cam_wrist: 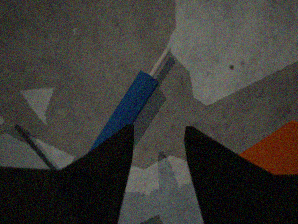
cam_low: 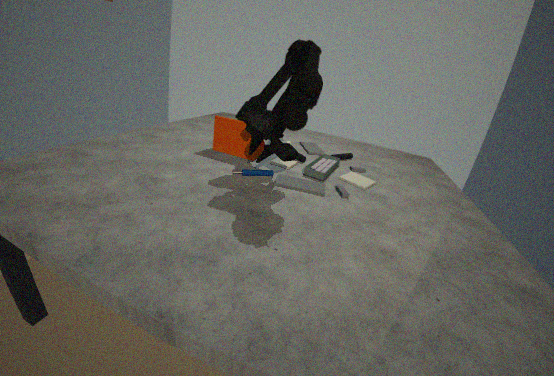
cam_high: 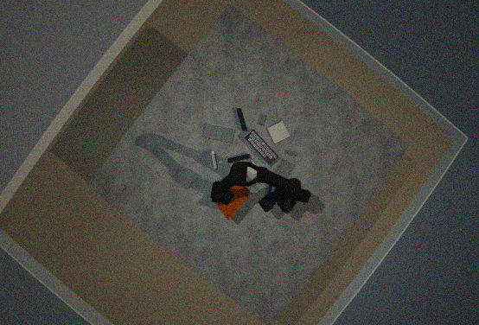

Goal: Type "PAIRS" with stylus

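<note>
My gripper tip is 40 mm above the blue stylus, 10 mm to the left of it and 10 mm past it. The rest, counted from my gripper tip: cream pad 150 mm to the left, 70 mm ahead, 40 mm below; then white pad 320 mm ahead, 150 mm to the left, 50 mm below.
</note>
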